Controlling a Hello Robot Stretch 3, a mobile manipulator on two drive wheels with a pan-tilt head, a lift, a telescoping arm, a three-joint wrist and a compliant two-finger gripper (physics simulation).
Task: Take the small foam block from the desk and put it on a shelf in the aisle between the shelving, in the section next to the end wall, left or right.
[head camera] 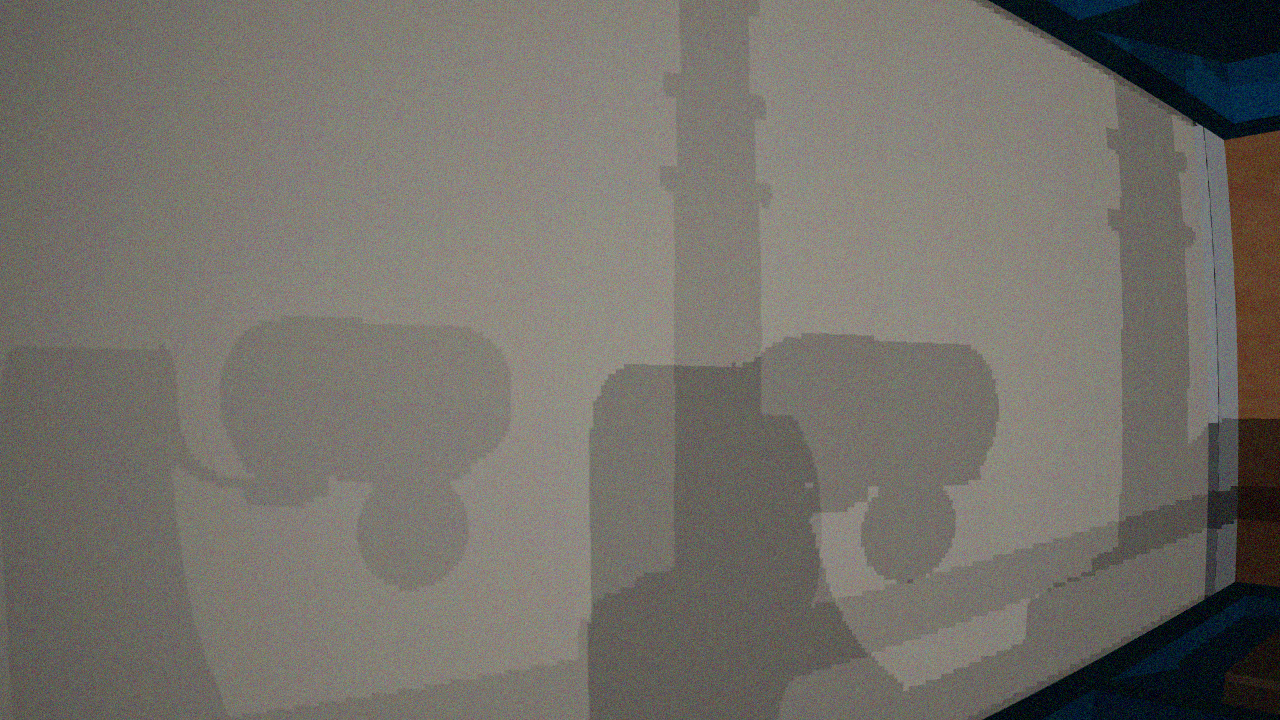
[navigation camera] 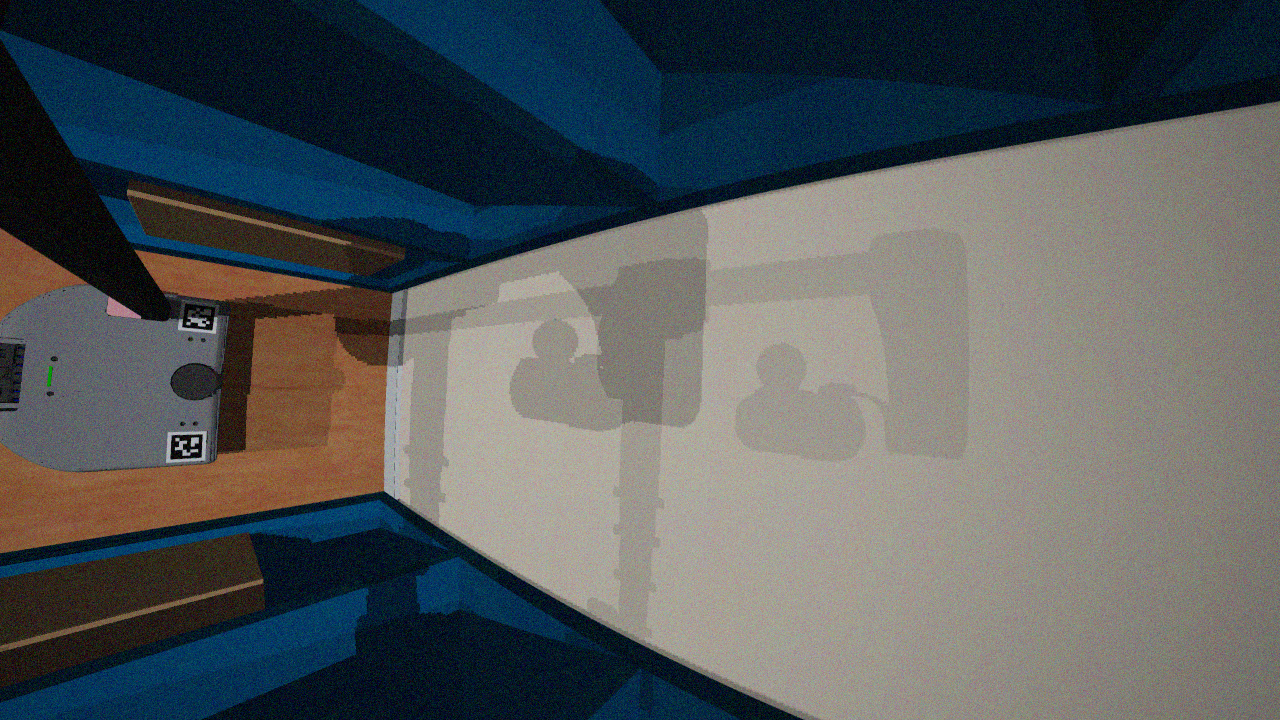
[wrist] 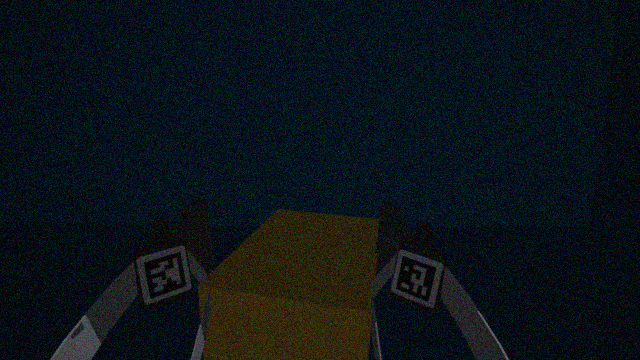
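Seen in the pictures: gripper, fingertip midpoint: (wrist: 294, 226); robot's base, link origin: (navigation camera: 194, 378).
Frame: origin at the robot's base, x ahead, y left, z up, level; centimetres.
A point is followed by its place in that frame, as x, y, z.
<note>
In the wrist view the yellow foam block (wrist: 295, 265) @[-2.5, -54.9, 104.8] sits between both fingers. My gripper (wrist: 294, 226) @[-2.4, -59.9, 104.9] is shut on it; its far end reaches out to about the fingertips. Dark blue shelving (wrist: 320, 125) @[-5.0, -79.2, 110.5] fills the space in front of and around the block in shadow, and I cannot tell how far off its surfaces are. Blue shelving also stands on both sides of the aisle, at the top (navigation camera: 572, 53) @[23.0, 37.8, 99.1] and at the bottom (navigation camera: 496, 595) @[41.5, -35.1, 67.0] of the navigation view, each side meeting the pale end wall (head camera: 537, 223) @[45.9, -7.6, 106.5] (navigation camera: 1074, 358) @[45.4, 8.9, 139.9]. The gripper does not show in the head or navigation view.
My grey base (navigation camera: 107, 394) @[-11.8, -2.9, 16.0] stands on the wooden floor (navigation camera: 295, 483) @[21.8, -26.9, 0.0] a short way from the end wall. The black arm (navigation camera: 62, 179) @[-4.8, 13.4, 93.0] crosses the upper left. A brown box (navigation camera: 259, 234) @[7.1, 29.6, 28.3] lies in the upper shelving and another brown box (navigation camera: 134, 613) @[-5.8, -36.2, 34.7] in the lower. Shadows fall on the wall.
</note>
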